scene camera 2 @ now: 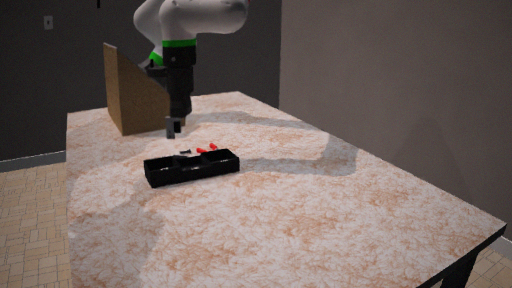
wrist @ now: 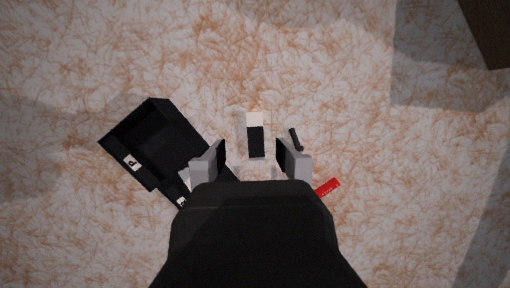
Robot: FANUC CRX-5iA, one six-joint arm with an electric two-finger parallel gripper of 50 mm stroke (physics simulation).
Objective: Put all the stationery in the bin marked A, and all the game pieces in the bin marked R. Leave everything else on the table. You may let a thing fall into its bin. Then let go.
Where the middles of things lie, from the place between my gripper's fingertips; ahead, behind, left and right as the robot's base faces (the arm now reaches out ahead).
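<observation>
The black-and-white eraser [wrist: 254, 120] has my gripper 10 mm past it and 80 mm above it. Going by their middles, the black-and-white eraser is the nearest to my gripper of the things named here. The black three-part bin tray [scene camera 2: 163, 171] is 10 mm to the left of my hand, 100 mm ahead of it and 60 mm below it.
</observation>
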